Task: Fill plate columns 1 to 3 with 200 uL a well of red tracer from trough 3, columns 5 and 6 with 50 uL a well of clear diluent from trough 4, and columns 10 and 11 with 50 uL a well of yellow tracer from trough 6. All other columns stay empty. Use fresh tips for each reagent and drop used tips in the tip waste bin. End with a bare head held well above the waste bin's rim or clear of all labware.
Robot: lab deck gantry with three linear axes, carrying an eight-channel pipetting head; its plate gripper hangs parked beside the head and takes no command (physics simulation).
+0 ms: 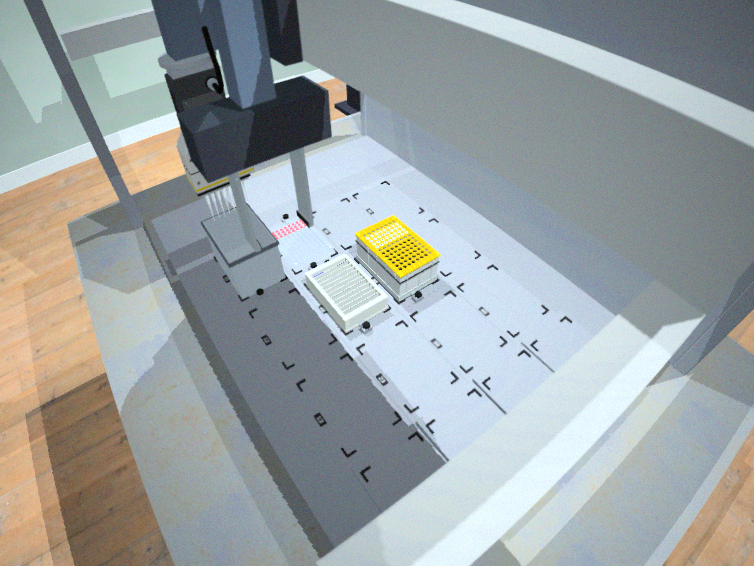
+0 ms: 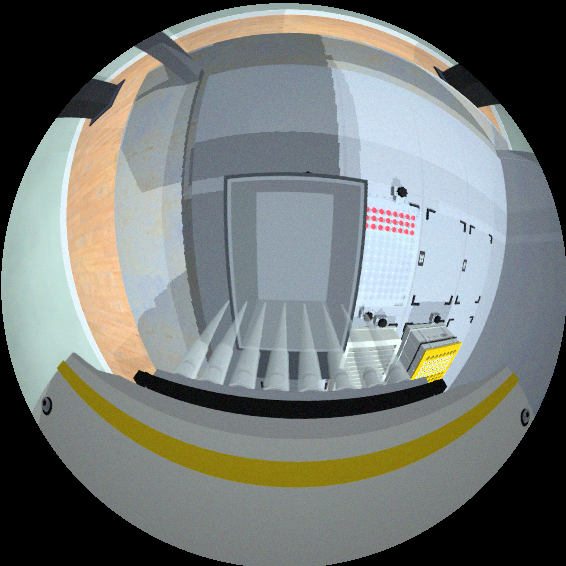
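The pipetting head (image 1: 213,176) (image 2: 295,448) carries a row of clear tips (image 1: 220,204) (image 2: 284,343) with no colour showing in them. The tips hang at the grey waste bin (image 1: 252,274) (image 2: 242,237); their height against its rim is hard to tell. My parked plate gripper (image 1: 278,235) is open and empty, its fingers wide apart. The plate (image 1: 313,244) (image 2: 388,269) has three red columns at its far end; its other visible wells look colourless. The white trough holder (image 1: 367,312) (image 2: 374,335) stands nearer the front; its liquids are mostly hidden.
A yellow-topped tip rack (image 1: 414,268) (image 2: 446,351) stands right of the trough holder, its far part holding tips and its near part showing empty holes. Small black knobs stand beside the labware. A broad pale frame beam (image 1: 517,426) crosses the front of the deck.
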